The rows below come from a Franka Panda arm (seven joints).
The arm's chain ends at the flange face. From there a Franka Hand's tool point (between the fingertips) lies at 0.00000 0.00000 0.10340 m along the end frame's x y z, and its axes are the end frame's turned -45 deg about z.
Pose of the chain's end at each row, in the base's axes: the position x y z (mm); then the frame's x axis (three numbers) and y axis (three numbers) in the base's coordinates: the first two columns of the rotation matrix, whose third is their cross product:
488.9 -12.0 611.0 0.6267 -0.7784 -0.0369 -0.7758 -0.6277 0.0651
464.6 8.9 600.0 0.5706 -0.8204 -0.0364 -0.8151 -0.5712 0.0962
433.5 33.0 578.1 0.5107 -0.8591 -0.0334 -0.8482 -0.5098 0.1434
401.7 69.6 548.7 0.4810 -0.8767 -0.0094 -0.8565 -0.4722 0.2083
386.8 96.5 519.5 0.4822 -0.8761 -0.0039 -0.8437 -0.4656 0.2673
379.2 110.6 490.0 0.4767 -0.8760 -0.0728 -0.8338 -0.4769 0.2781
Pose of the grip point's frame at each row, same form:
481.3 -13.3 507.9 0.9917 -0.1066 -0.0721 -0.1054 -0.9943 0.0199
454.3 6.3 497.2 0.9798 -0.1762 -0.0938 -0.1729 -0.9840 0.0423
419.0 28.4 475.8 0.9609 -0.2470 -0.1250 -0.2386 -0.9680 0.0778
382.4 60.1 447.6 0.9458 -0.2860 -0.1539 -0.2655 -0.9538 0.1406
362.4 83.5 419.9 0.9376 -0.2903 -0.1918 -0.2556 -0.9487 0.1863
350.4 103.2 391.0 0.9267 -0.2822 -0.2481 -0.2525 -0.9566 0.1452

